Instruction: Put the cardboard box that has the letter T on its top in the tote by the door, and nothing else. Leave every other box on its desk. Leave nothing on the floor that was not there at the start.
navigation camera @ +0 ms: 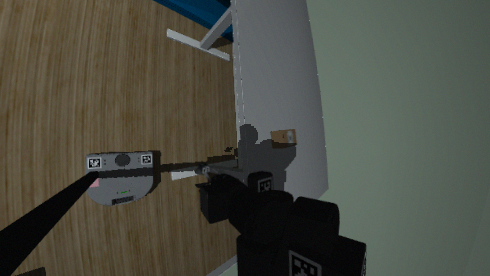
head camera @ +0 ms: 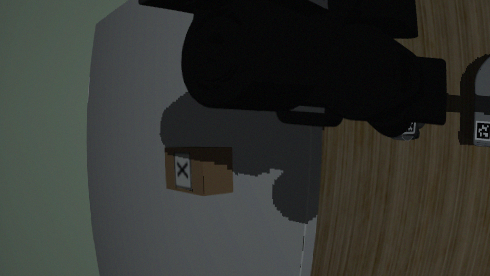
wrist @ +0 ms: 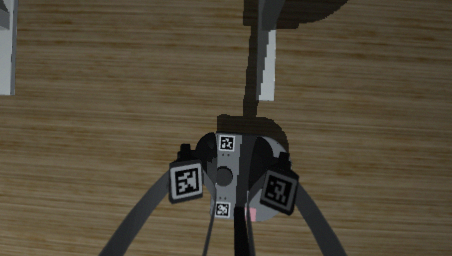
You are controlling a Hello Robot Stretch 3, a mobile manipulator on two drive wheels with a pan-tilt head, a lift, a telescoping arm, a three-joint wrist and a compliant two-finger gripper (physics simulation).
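Seen in the pictures: gripper, fingertip midpoint: (navigation camera: 200, 176) (wrist: 233, 152); robot's base, link origin: (navigation camera: 122, 159) (wrist: 225, 168).
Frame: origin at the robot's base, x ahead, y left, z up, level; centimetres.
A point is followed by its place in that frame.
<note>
A brown cardboard box (head camera: 217, 177) {x 8.3, y -40.5, z 97.7 cm} (navigation camera: 278, 138) {x 7.8, y -40.5, z 98.0 cm} sits on the grey desk (head camera: 260, 240) {x 16.1, y -34.9, z 95.0 cm} (navigation camera: 280, 65) {x 39.5, y -50.9, z 95.0 cm}; its pale label carries an X. No box with a T and no tote shows in these views. My gripper (wrist: 233, 152) {x -2.3, y -18.0, z 86.1 cm} is partly open, with a gap between the fingertips and no box held there. In the wrist view it hangs over the wood floor and my own base. In the head view the dark wrist hides most of it; one finger's marker shows past the desk edge, and the X box is apart from it.
My base (head camera: 481, 115) {x -4.9, y -14.0, z 16.0 cm} (navigation camera: 122, 185) {x -14.8, y 0.4, z 15.9 cm} (wrist: 227, 192) {x -1.7, y 6.1, z 16.0 cm} stands on the wood floor beside the desk. White desk feet (navigation camera: 197, 46) {x 107.4, y -56.1, z 2.5 cm} (wrist: 268, 70) {x -16.1, y -45.5, z 2.5 cm} rest on the floor. A blue object (navigation camera: 192, 11) {x 139.8, y -47.8, z 7.7 cm} is at the top of the navigation view. A green wall (head camera: 45, 125) {x 4.5, y -106.7, z 109.2 cm} (navigation camera: 400, 100) {x 25.8, y -106.5, z 135.5 cm} runs behind the desk.
</note>
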